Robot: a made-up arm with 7 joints.
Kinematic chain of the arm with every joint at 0, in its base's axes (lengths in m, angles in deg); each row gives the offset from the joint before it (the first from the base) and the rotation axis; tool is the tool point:
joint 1: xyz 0 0 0.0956 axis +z
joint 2: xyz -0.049 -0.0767 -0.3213 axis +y
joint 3: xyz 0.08 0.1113 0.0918 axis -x
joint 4: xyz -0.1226 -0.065 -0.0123 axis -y
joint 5: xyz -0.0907 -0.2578 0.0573 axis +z
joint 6: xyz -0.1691 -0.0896 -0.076 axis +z
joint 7: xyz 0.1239 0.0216 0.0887 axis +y
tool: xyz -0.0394 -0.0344 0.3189
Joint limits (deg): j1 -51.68..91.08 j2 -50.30..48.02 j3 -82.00..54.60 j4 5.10..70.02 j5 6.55..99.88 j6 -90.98..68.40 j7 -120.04..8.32
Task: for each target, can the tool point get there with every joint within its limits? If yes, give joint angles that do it. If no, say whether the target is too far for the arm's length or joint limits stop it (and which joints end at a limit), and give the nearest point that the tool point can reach.
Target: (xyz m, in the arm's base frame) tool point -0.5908 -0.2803 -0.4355
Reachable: yes | joints -35.16 9.86 -37.27 30.75 60.92 19.73 -61.79
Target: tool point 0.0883 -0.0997 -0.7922
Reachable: yes | joints 8.30 -17.71 -66.34 47.21 49.92 46.88 -109.42
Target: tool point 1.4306 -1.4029 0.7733
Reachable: no: too far | nearest point 0.4705 -0.5599 0.1503 | short by 1.421 m
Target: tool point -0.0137 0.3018 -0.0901
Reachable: no: joint limits stop it (at a limit: joint 1, joint 2, joint 3, joint 5, joint 6) | nearest point -0.0714 0.3929 -0.1405 | short by 0.119 m
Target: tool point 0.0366 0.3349 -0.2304
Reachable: no: joint limits stop it (at a limit: joint 1, joint 2, joint 4, joint 5, joint 6) | nearest point 0.0363 0.3910 -0.2419 | short by 0.057 m
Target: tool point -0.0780 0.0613 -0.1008
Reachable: no: joint limits stop it (at a limit: joint 1, joint 2, joint 4, joint 5, joint 6) | nearest point -0.3106 0.1425 -0.0186 | short by 0.260 m
